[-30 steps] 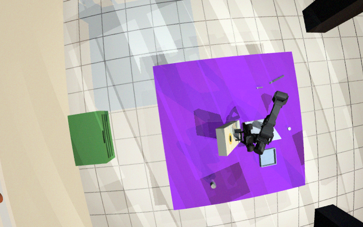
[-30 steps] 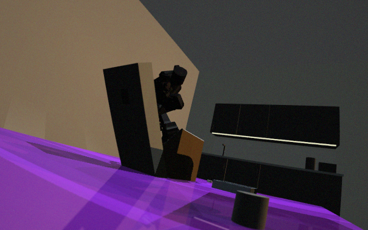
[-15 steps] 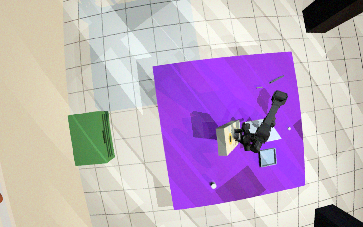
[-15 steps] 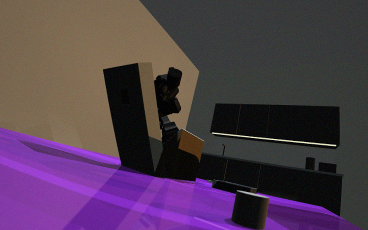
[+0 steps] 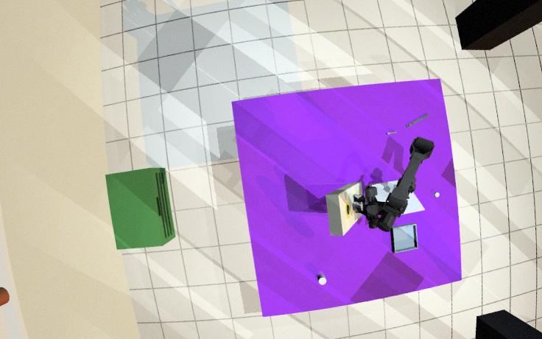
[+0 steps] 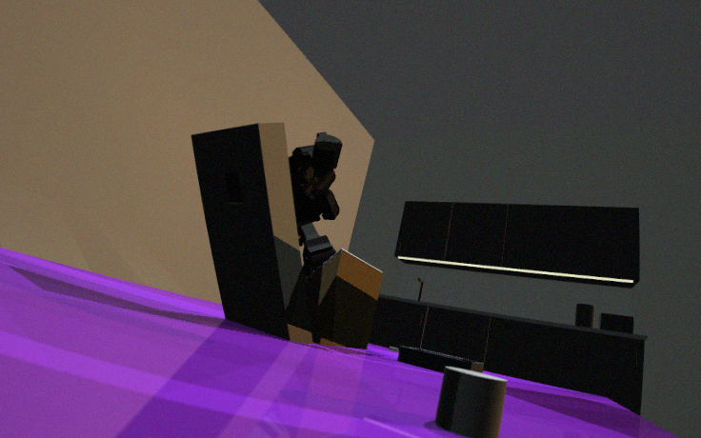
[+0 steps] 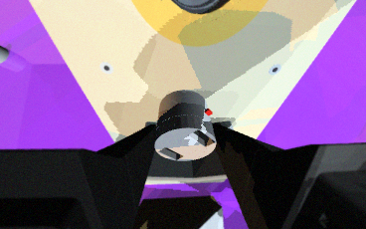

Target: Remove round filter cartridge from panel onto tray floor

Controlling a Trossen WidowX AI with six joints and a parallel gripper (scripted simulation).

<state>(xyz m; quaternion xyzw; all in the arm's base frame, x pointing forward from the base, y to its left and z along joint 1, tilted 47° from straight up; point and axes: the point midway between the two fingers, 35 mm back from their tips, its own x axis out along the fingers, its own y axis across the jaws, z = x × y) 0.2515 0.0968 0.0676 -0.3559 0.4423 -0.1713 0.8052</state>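
Now: the beige service panel 40 mm ahead of my gripper tip and 20 mm below it. Round my gripper tip: round white filter cartridge right at my gripper tip; then blue-grey square tray 340 mm behind, 260 mm to the left, 180 mm below.
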